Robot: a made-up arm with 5 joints.
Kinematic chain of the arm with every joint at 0, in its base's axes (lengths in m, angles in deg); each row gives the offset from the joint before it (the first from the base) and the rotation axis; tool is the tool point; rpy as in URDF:
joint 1: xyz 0.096 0 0.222 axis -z
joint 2: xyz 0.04 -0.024 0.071 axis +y
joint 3: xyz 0.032 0 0.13 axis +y
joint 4: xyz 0.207 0 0.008 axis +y
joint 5: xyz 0.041 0.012 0 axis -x
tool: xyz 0 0 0 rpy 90 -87.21 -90
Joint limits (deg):
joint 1: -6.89..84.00
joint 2: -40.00..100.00
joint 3: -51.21..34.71
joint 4: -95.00..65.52
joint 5: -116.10..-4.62
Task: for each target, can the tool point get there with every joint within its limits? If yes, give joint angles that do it. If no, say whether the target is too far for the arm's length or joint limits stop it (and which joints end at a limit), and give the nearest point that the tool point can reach.
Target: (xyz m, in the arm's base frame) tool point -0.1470 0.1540 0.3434
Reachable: no: joint limits stop it (at a limit: joint 2, joint 3, joint 4) | nearest point 0.0342 0.0392 0.6155 | short by 0.346 m
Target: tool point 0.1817 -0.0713 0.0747
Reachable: yes | joints 33.61 72.02 28.14 46.01 -86.70
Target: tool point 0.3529 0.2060 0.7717
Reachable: no: too far | nearest point 0.3042 0.0131 0.6289 | short by 0.245 m
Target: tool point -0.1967 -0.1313 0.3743
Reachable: no: joint limits stop it (at a limit: joint 1, joint 2, joint 3, joint 4) | nearest point 0.1057 -0.2068 0.4046 | short by 0.313 m
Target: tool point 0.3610 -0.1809 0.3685
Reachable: yes | joints 32.18 5.25 3.73 31.46 -17.41
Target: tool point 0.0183 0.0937 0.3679
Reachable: no: joint limits stop it (at a limit: joint 2, joint 3, joint 4) | nearest point 0.0493 0.0563 0.6155 | short by 0.252 m
